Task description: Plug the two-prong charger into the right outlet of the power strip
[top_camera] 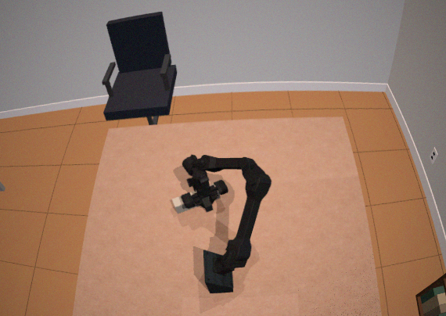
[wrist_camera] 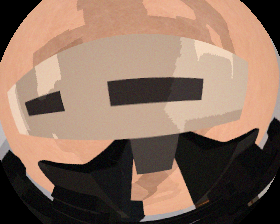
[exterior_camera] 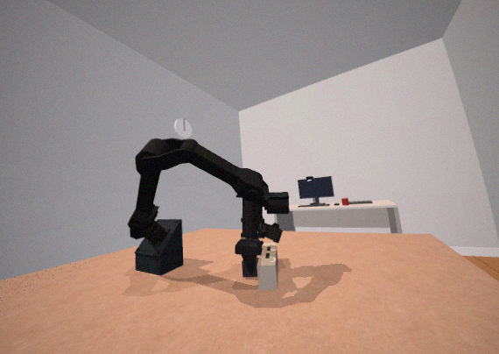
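My gripper tip is 1 cm to the right of the dark charger, 1 cm below it and 1 cm short of it.
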